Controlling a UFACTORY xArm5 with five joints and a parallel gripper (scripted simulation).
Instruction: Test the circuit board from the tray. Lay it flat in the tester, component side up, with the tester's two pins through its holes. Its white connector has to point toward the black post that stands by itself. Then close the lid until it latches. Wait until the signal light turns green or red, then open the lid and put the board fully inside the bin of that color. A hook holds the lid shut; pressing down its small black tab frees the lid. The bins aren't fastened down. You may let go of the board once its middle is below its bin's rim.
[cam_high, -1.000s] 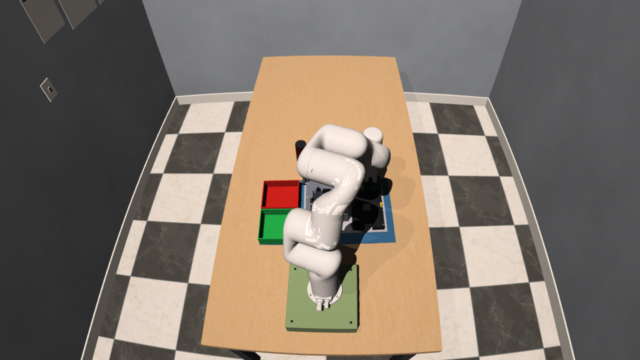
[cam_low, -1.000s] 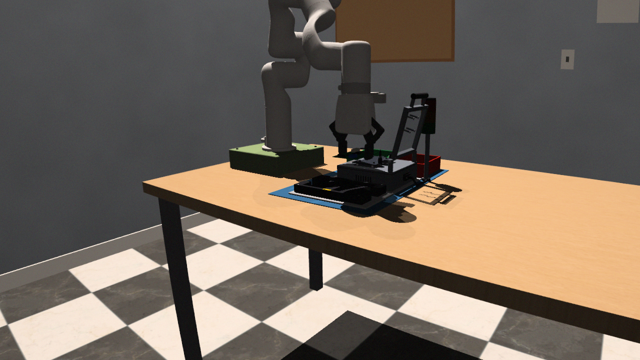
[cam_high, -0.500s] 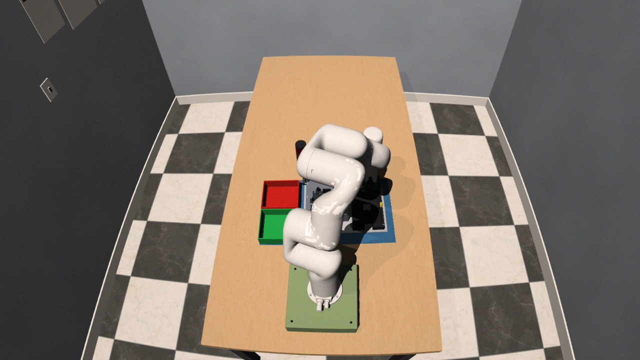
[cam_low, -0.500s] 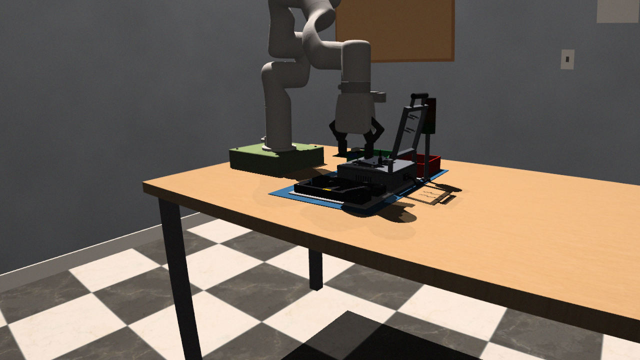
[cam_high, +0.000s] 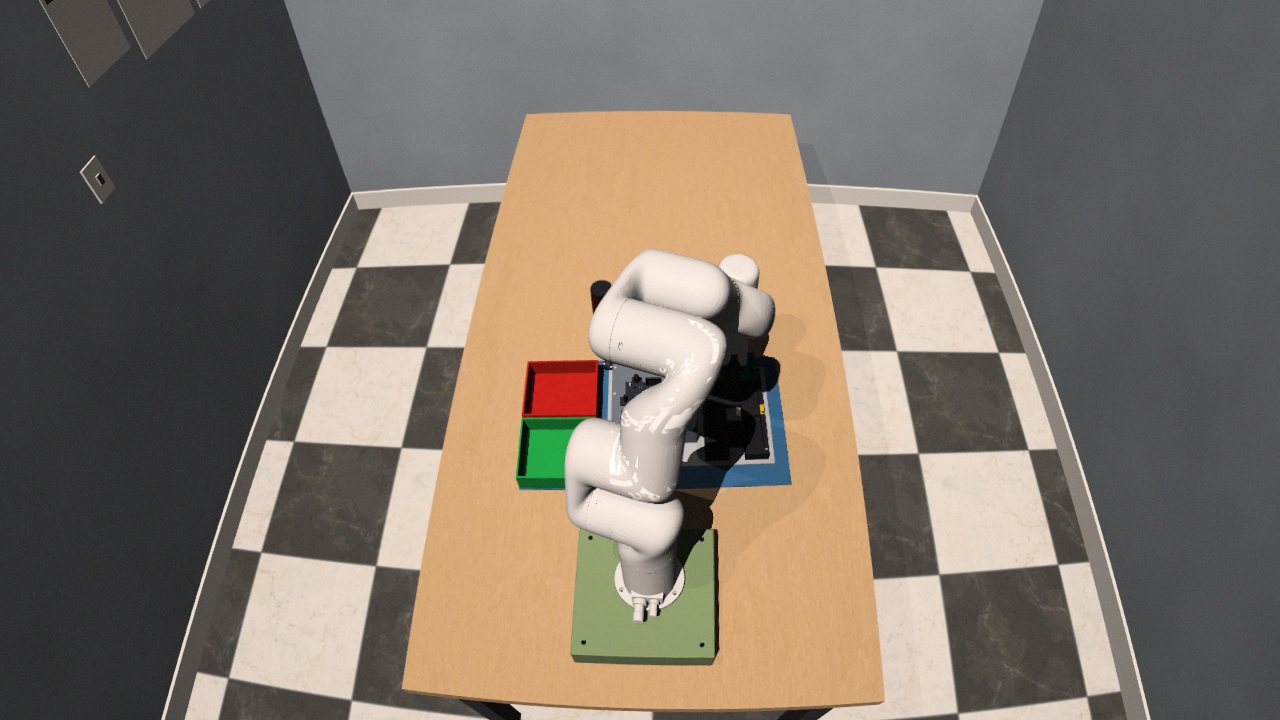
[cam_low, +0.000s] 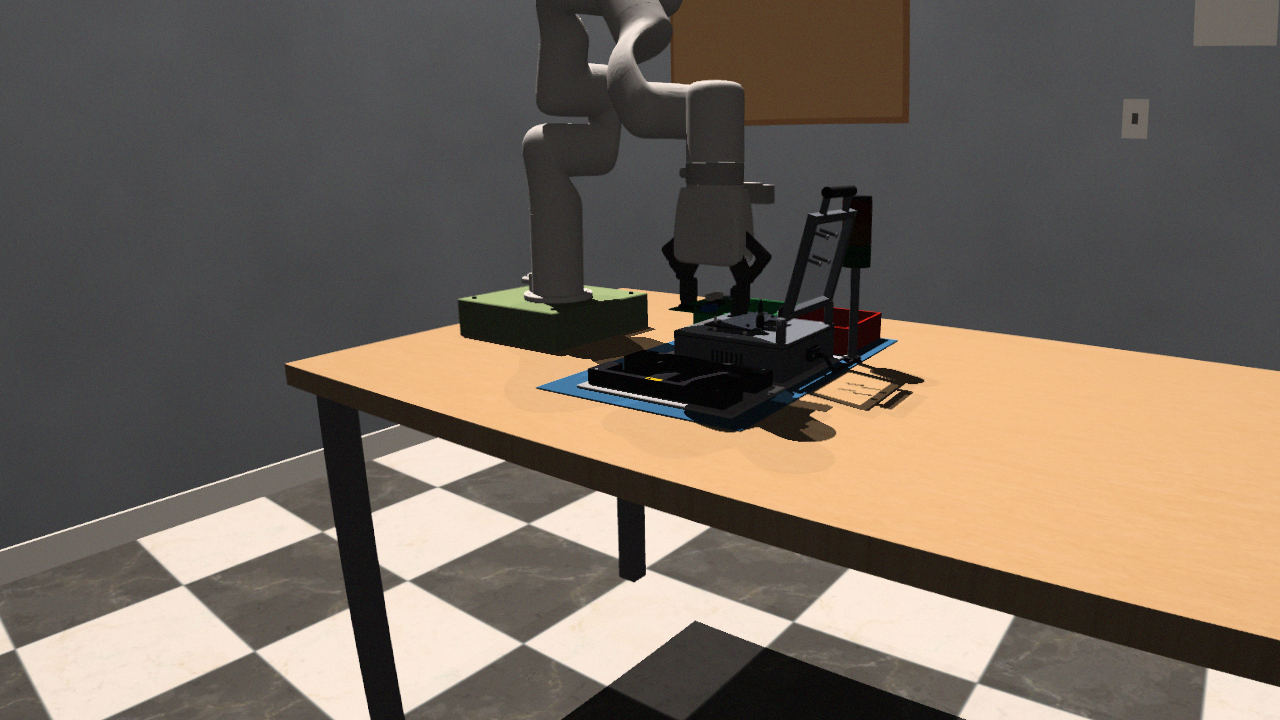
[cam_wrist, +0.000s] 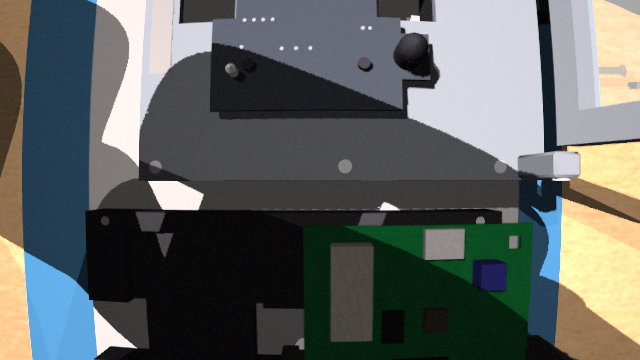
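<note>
Right now the black tab is 20 cm to the left of my hand, 12 cm behind it and 4 cm below it. From my hand the other things lie so: tester lid: 16 cm to the left, 7 cm ahead, 6 cm above; then red bin: 36 cm to the left, 11 cm below, 2 cm behind; then green circuit board: right at my hand.
</note>
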